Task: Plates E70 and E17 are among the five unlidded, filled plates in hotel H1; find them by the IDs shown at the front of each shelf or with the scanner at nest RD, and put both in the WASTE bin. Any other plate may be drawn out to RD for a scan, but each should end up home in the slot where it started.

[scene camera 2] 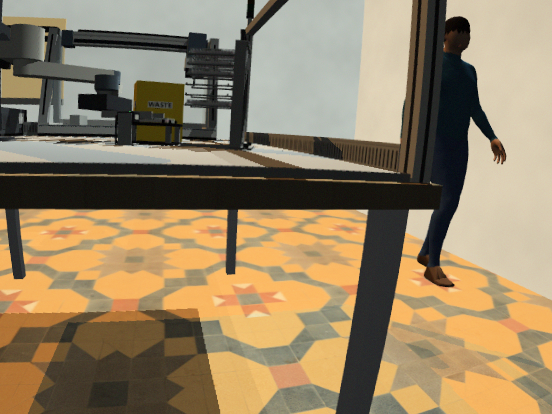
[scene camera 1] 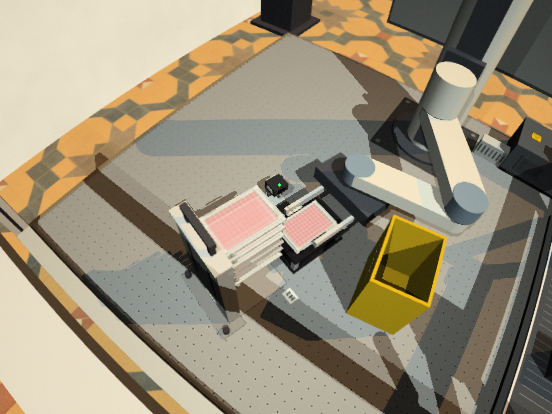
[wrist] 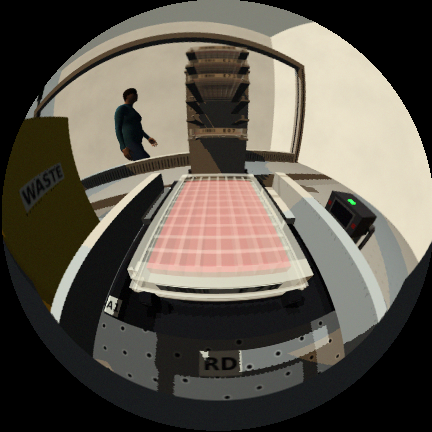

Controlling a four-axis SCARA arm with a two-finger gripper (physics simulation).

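A clear-walled plate with pink wells is at nest RD; its ID does not show. My gripper is shut on this plate, pads against its long sides. Whether it is lifted slightly off the nest I cannot tell. Hotel H1 stands beyond. In the wrist view, its lowest occupied shelf reads E07, and above an empty stretch are three plates; the second label from the top looks like E17, the others are blurred. The yellow WASTE bin stands beside the nest.
The scanner shows a green light, right of the nest in the wrist view. An H1 tag lies on the table. A person stands beyond the table. The arm's base column rises behind the nest.
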